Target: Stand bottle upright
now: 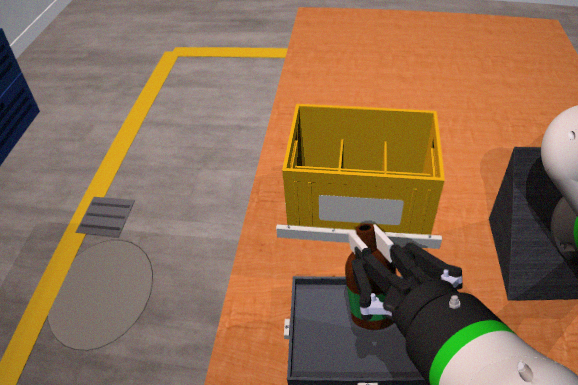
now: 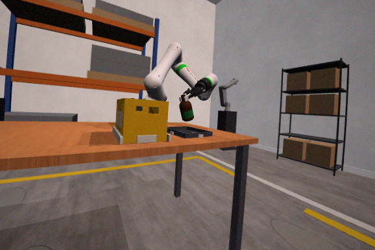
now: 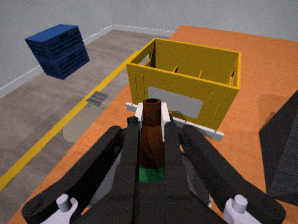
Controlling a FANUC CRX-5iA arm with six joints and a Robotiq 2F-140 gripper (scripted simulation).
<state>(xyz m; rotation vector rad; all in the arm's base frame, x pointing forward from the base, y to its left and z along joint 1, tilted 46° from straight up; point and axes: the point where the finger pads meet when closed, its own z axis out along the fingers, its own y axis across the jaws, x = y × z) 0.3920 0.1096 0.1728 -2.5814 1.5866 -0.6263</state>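
Right now my hand is 1 cm to the right of the bottle and 6 cm above it. Round my hand: yellow crate 4 cm ahead, 26 cm to the right, 13 cm below; then tray 1 cm behind, 2 cm to the left, 20 cm below.
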